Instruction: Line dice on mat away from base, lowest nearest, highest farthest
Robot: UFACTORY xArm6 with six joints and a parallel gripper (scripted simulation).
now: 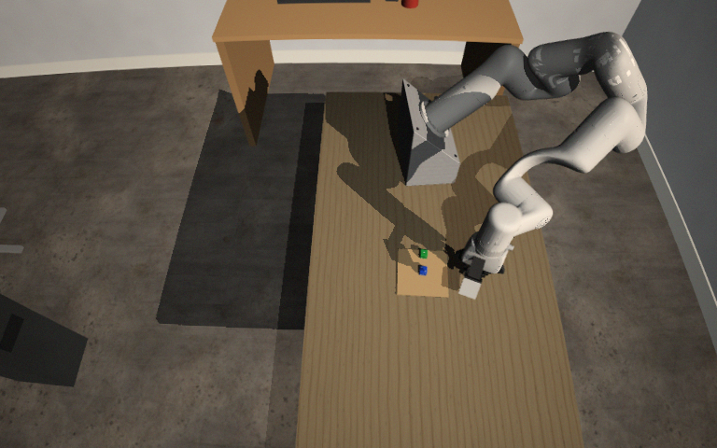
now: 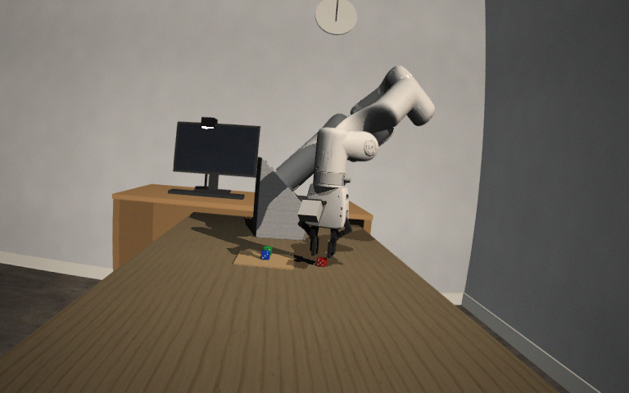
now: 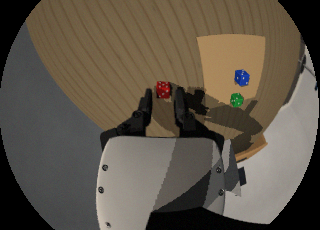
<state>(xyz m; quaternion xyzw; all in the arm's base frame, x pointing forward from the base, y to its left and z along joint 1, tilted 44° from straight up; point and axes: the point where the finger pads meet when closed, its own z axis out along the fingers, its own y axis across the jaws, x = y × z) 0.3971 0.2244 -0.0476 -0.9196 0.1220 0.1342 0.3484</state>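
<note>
My hand is 40 mm above the red die. The rest, counted from my hand: green die: 50 mm behind, 140 mm to the right, 30 mm below; then tan mat: 140 mm to the right, 40 mm below; then blue die: 140 mm to the right, 30 mm below.
</note>
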